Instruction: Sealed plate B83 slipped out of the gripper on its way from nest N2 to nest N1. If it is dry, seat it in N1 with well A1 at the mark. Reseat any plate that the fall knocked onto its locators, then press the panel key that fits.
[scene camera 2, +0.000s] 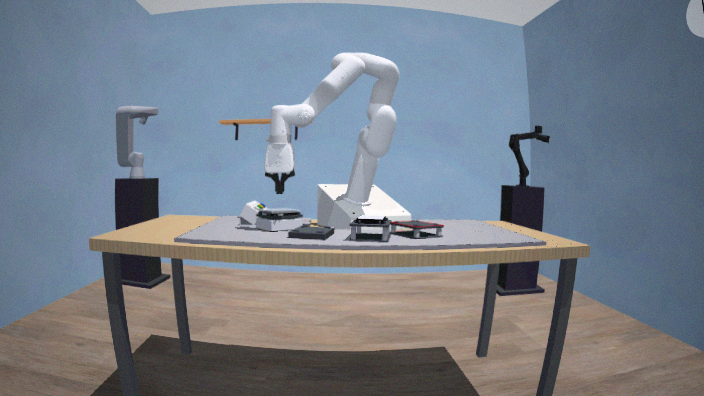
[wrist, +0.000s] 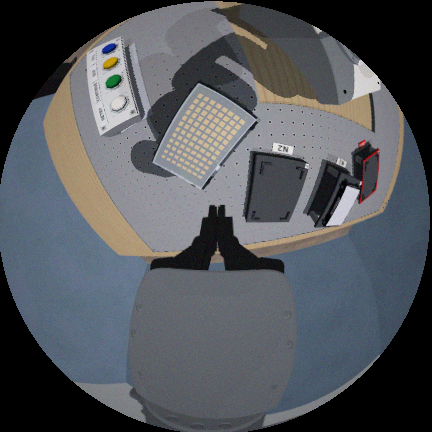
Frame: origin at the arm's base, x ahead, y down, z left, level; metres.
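Seen in the pictures: gripper, between the fingertips: (scene camera 2: 279, 193) (wrist: 217, 214); arm's base, origin of its link: (scene camera 2: 356, 199).
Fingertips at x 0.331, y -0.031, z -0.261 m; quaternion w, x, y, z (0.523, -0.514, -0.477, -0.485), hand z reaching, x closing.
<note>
Pixels of each thing's top centre, then the offset from my fingertips to it. "*": a spot on its surface instead.
- plate with tan wells, centre of its top: (wrist: 198, 137) (scene camera 2: 279, 209) dx -0.078, dy +0.060, dz -0.014 m
- pale raised unit, a spot on its surface: (scene camera 2: 280, 223) * dx -0.021, dy +0.104, dz +0.000 m
- Nest N2, centre of its top: (wrist: 278, 196) (scene camera 2: 312, 227) dx +0.054, dy +0.105, dz +0.120 m
- Nest N1, centre of its top: (wrist: 342, 206) (scene camera 2: 371, 218) dx +0.067, dy +0.068, dz +0.312 m
- white-topped plate, centre of its top: (wrist: 343, 207) (scene camera 2: 371, 217) dx +0.066, dy +0.064, dz +0.312 m
- key panel, centre of its top: (scene camera 2: 254, 202) dx -0.250, dy +0.048, dz -0.150 m
- red-rimmed nest, centre of its top: (scene camera 2: 416, 222) (wrist: 371, 178) dx -0.019, dy +0.087, dz +0.470 m
My gripper (scene camera 2: 279, 191) (wrist: 217, 214) is shut and empty, high above the table's left part. Below it in the scene view, a plate with tan wells (wrist: 204, 135) lies on a pale raised unit (scene camera 2: 280, 223); in the wrist view it lies ahead and slightly left of the fingertips. Nest N2 (scene camera 2: 311, 232) (wrist: 276, 187) is a low dark nest holding no plate. Nest N1 (scene camera 2: 370, 224) (wrist: 322, 189) stands to its right and carries a white-topped plate (wrist: 343, 205); whether that sits level is unclear. No plate name is readable, so I cannot tell which is B83.
The key panel (scene camera 2: 249, 212) (wrist: 103, 100) with blue, yellow, green and white keys stands at the left. A red-rimmed nest (scene camera 2: 418, 224) (wrist: 370, 177) stands right of N1. My arm's white base (scene camera 2: 331, 206) stands behind the nests.
</note>
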